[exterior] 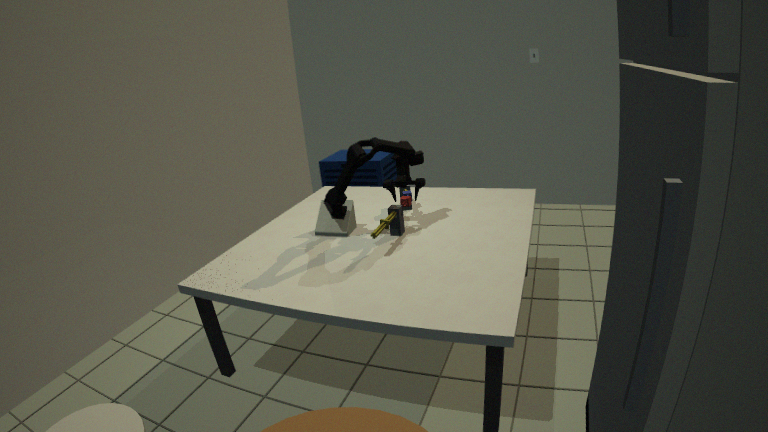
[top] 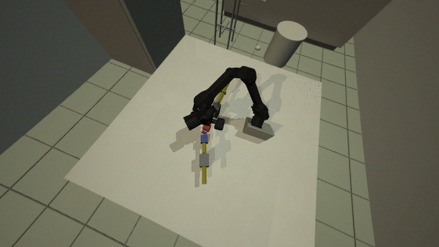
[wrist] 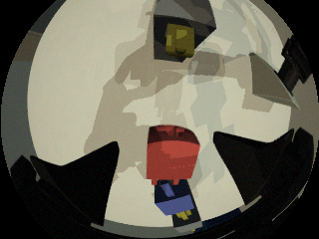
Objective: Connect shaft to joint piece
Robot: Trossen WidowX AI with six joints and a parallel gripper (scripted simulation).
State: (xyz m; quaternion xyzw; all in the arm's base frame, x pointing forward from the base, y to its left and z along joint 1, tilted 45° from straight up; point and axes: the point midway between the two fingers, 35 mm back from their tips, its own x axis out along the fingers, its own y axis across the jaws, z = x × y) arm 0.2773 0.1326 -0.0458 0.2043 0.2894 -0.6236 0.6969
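Now: the red square joint piece 2 cm to the left of my gripper tip.
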